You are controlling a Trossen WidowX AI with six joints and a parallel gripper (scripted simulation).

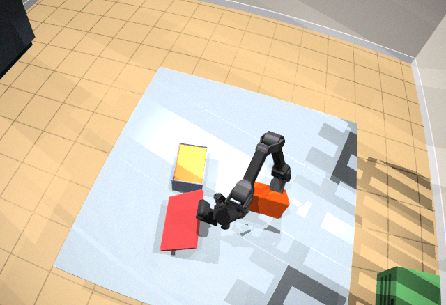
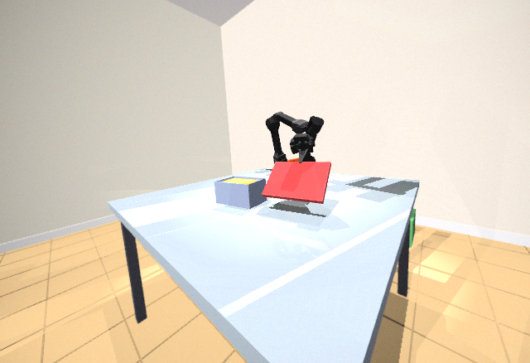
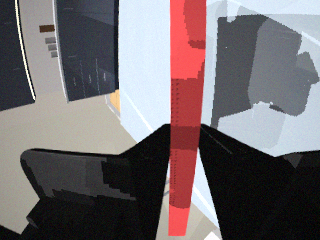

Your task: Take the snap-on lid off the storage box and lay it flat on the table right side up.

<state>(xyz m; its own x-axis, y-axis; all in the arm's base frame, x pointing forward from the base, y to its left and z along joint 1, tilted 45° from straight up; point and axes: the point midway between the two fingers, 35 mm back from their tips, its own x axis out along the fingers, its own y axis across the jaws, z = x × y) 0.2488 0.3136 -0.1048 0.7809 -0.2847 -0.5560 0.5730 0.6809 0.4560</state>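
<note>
Right now the red lid is 6 cm ahead of my gripper tip, 5 cm below it and 2 cm to the left of it. Round my gripper tip: grey-blue storage box 27 cm to the right, 14 cm ahead, 13 cm below.
</note>
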